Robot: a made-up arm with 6 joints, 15 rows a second.
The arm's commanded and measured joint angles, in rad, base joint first. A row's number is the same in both.
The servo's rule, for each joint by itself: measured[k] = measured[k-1] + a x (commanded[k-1-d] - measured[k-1]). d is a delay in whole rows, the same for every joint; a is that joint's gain. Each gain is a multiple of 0.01, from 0.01 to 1. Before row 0 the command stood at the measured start. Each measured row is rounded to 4 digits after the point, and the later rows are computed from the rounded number. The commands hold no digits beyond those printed.
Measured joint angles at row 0:
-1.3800 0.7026 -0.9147 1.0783 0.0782 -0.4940
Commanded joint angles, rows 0 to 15:
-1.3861 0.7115 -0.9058 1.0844 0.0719 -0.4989
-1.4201 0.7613 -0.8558 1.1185 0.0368 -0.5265
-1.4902 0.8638 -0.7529 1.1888 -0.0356 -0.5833
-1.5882 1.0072 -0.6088 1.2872 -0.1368 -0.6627
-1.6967 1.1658 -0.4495 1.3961 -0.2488 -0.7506
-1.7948 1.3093 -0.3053 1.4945 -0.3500 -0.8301
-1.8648 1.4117 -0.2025 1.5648 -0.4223 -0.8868
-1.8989 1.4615 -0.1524 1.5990 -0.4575 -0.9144
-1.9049 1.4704 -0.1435 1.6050 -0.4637 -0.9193
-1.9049 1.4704 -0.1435 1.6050 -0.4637 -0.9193
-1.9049 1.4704 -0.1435 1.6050 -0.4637 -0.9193
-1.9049 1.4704 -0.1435 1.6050 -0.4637 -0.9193
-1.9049 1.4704 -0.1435 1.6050 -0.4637 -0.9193
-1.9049 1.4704 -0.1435 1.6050 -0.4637 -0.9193
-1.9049 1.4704 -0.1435 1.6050 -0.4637 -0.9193
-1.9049 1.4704 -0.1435 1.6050 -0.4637 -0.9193
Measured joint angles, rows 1 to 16:
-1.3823 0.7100 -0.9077 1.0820 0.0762 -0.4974
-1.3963 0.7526 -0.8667 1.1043 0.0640 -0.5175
-1.4310 0.8449 -0.7768 1.1558 0.0331 -0.5629
-1.4892 0.9796 -0.6441 1.2360 -0.0196 -0.6318
-1.5660 1.1341 -0.4904 1.3337 -0.0907 -0.7138
-1.6507 1.2795 -0.3442 1.4318 -0.1711 -0.7940
-1.7299 1.3892 -0.2323 1.5129 -0.2490 -0.8580
-1.7924 1.4492 -0.1692 1.5654 -0.3136 -0.8969
-1.8340 1.4668 -0.1489 1.5896 -0.3601 -0.9124
-1.8602 1.4698 -0.1446 1.5990 -0.3922 -0.9172
-1.8767 1.4703 -0.1437 1.6027 -0.4144 -0.9186
-1.8871 1.4704 -0.1435 1.6041 -0.4297 -0.9191
-1.8937 1.4704 -0.1435 1.6046 -0.4402 -0.9192
-1.8978 1.4704 -0.1435 1.6048 -0.4475 -0.9193
-1.9004 1.4704 -0.1435 1.6049 -0.4525 -0.9193
-1.9021 1.4704 -0.1435 1.6050 -0.4560 -0.9193
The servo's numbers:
d 0
a 0.37 0.83 0.79 0.61 0.31 0.69

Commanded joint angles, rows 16 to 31:
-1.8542 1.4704 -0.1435 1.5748 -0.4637 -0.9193
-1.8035 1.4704 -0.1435 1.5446 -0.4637 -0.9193
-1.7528 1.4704 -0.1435 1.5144 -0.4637 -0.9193
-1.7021 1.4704 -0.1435 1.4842 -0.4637 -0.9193
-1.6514 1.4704 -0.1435 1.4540 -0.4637 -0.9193
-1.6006 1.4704 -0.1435 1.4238 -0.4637 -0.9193
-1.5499 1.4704 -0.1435 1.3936 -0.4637 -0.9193
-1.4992 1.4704 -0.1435 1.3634 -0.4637 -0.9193
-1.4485 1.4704 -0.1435 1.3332 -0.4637 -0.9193
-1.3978 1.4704 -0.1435 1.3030 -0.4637 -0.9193
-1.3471 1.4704 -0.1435 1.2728 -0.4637 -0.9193
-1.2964 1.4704 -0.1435 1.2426 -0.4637 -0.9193
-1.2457 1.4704 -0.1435 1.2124 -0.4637 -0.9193
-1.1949 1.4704 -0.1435 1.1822 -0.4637 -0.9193
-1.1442 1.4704 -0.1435 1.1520 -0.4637 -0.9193
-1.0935 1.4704 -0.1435 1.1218 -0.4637 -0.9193
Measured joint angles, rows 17 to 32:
-1.8844 1.4704 -0.1435 1.5866 -0.4584 -0.9193
-1.8545 1.4704 -0.1435 1.5610 -0.4600 -0.9193
-1.8169 1.4704 -0.1435 1.5326 -0.4611 -0.9193
-1.7744 1.4704 -0.1435 1.5031 -0.4619 -0.9193
-1.7289 1.4704 -0.1435 1.4731 -0.4625 -0.9193
-1.6814 1.4704 -0.1435 1.4430 -0.4629 -0.9193
-1.6327 1.4704 -0.1435 1.4129 -0.4631 -0.9193
-1.5833 1.4704 -0.1435 1.3827 -0.4633 -0.9193
-1.5334 1.4704 -0.1435 1.3525 -0.4634 -0.9193
-1.4832 1.4704 -0.1435 1.3223 -0.4635 -0.9193
-1.4328 1.4704 -0.1435 1.2921 -0.4636 -0.9193
-1.3823 1.4704 -0.1435 1.2619 -0.4636 -0.9193
-1.3318 1.4704 -0.1435 1.2317 -0.4636 -0.9193
-1.2811 1.4704 -0.1435 1.2015 -0.4636 -0.9193
-1.2304 1.4704 -0.1435 1.1713 -0.4636 -0.9193
-1.1797 1.4704 -0.1435 1.1411 -0.4636 -0.9193

